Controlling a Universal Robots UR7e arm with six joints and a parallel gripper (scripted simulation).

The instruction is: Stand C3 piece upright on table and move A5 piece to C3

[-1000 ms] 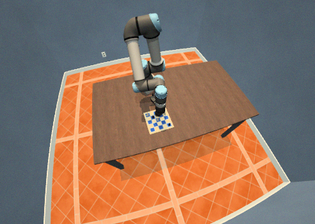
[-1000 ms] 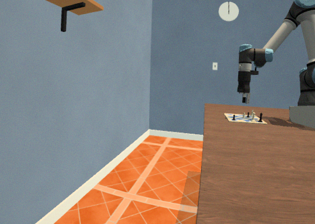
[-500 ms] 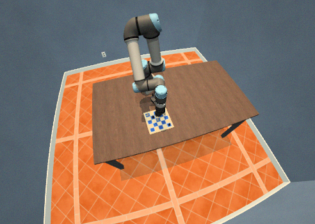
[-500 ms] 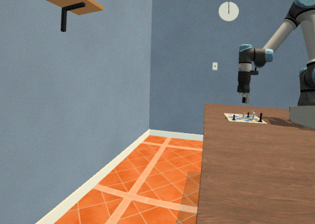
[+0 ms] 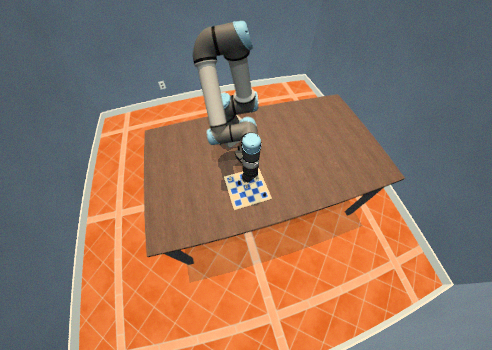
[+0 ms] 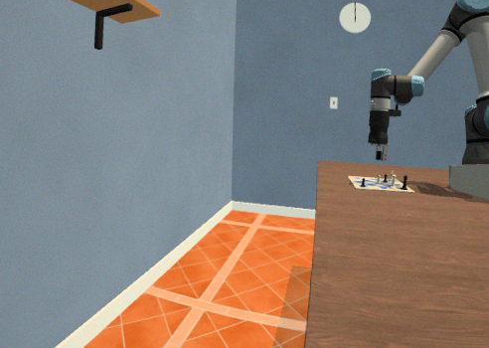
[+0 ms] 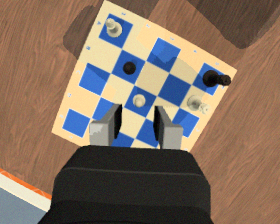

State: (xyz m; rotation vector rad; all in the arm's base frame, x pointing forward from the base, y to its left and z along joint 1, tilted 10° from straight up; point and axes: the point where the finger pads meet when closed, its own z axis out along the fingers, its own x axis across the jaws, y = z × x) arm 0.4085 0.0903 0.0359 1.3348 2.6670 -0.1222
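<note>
Right now my hand is 10 cm above the small white piece. Round my hand: tall black piece: 9 cm behind, 6 cm to the left, 8 cm below; then cream chessboard: 11 cm below.
</note>
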